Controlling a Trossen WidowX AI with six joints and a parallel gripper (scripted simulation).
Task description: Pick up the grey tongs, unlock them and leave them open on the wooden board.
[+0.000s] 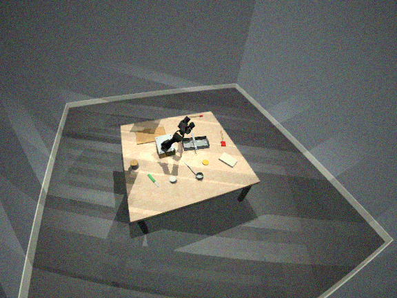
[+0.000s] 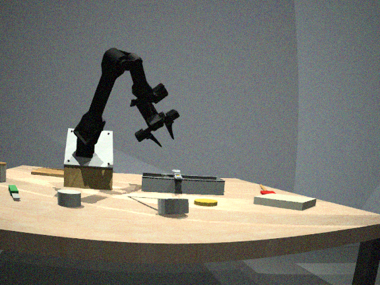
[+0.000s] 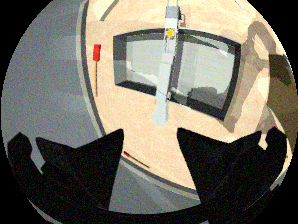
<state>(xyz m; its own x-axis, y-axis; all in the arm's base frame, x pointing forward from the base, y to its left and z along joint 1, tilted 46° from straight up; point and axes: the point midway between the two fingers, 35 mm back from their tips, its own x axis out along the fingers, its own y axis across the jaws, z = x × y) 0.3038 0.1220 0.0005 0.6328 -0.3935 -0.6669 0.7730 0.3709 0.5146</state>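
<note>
The yellow lock piece lies 120 mm to the right of my gripper tip, 120 mm below it and 20 mm ahead of it. The rest, counted from my gripper tip: wooden board 410 mm behind, 260 mm to the left, 170 mm below; roasting tin 150 mm below, 60 mm to the right, 50 mm ahead; red-headed tool 410 mm ahead, 170 mm below, 90 mm to the right.
</note>
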